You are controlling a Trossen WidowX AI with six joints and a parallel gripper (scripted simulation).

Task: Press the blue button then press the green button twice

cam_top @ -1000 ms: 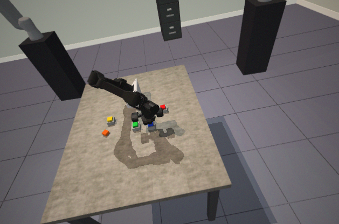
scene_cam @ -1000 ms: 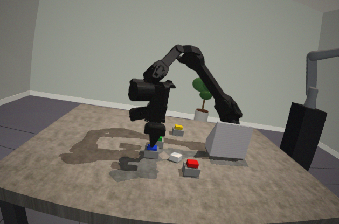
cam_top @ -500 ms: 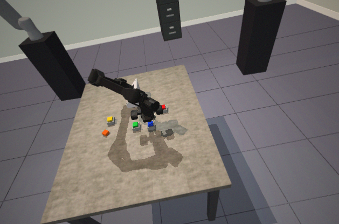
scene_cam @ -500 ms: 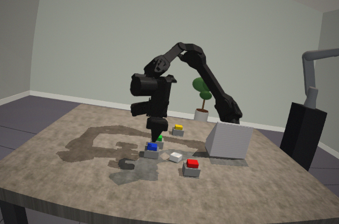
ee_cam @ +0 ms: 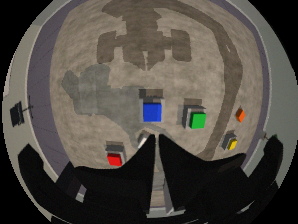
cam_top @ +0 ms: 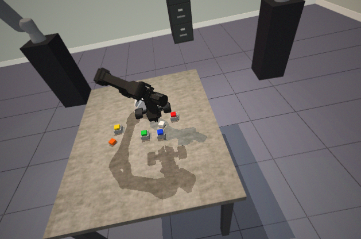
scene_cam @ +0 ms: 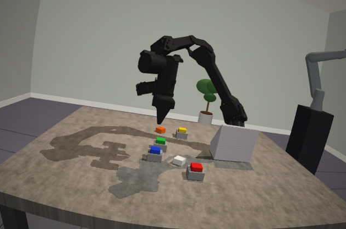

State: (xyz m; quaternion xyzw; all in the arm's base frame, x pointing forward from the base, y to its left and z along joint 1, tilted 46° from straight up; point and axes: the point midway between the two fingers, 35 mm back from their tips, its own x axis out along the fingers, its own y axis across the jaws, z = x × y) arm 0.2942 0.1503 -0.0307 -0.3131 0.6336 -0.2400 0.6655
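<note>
Now: the green button 10 mm behind my gripper tip, 100 mm to the right of it and 90 mm below it. From my gripper tip the other things lie so: red button (130 mm behind, 80 mm to the left, 90 mm below); then blue button (90 mm below); then white block (90 mm behind, 110 mm below).
</note>
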